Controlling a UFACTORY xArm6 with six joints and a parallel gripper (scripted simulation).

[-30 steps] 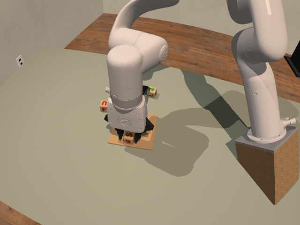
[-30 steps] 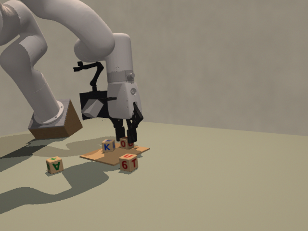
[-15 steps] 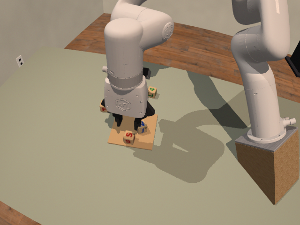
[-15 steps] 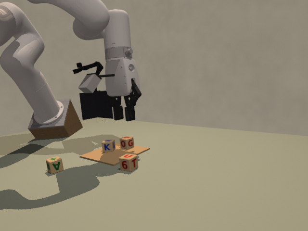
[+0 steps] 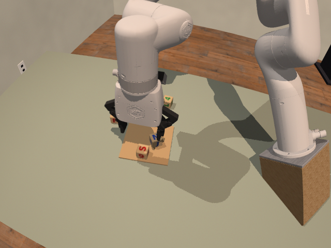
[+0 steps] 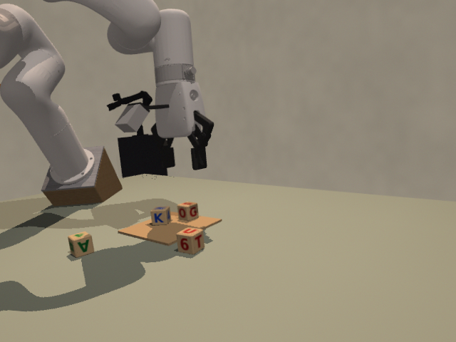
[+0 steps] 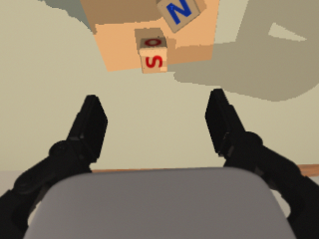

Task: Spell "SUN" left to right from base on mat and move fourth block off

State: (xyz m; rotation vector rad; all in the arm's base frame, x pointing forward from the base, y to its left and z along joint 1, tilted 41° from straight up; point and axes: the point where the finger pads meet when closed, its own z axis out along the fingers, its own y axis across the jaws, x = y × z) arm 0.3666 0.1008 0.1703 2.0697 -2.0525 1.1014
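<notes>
The N block is 100 mm below my hand, 40 mm to the right of it and 30 mm behind it. The rest, counted from my hand: U block 120 mm to the right, 110 mm ahead, 100 mm below; tan mat 110 mm below, 50 mm to the right, 10 mm behind; S block 100 mm below.
</notes>
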